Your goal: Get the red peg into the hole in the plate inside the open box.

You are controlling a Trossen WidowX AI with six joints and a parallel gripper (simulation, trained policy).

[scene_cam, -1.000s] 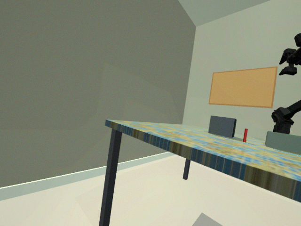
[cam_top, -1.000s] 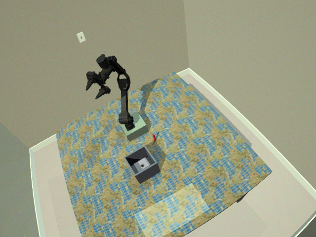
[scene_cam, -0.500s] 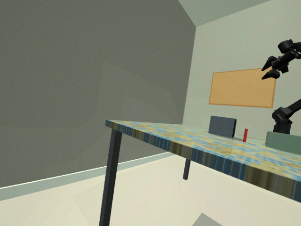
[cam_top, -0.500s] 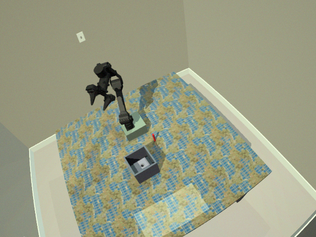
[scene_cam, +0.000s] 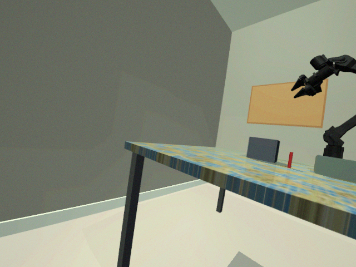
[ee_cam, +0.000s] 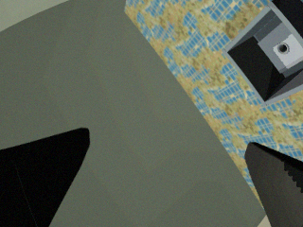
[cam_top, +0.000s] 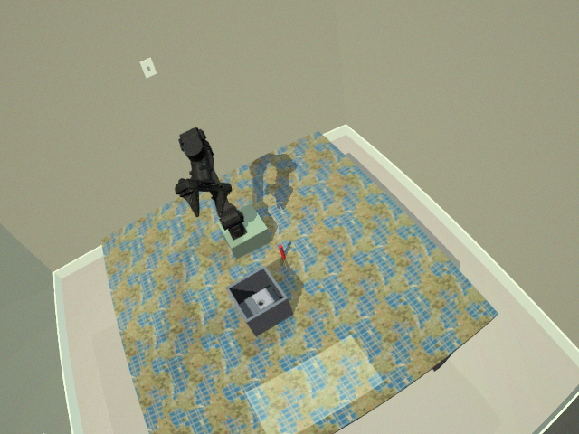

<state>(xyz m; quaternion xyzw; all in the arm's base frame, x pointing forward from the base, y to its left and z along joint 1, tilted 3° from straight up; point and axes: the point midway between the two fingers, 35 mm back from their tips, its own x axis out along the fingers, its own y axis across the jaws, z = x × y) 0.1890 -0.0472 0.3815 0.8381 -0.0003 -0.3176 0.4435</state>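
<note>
Now: the red peg 5 cm behind my gripper tip, 19 cm to the left of it and 40 cm below it. Round my gripper tip: light plate (12 cm ahead, 2 cm to the left, 40 cm below).
</note>
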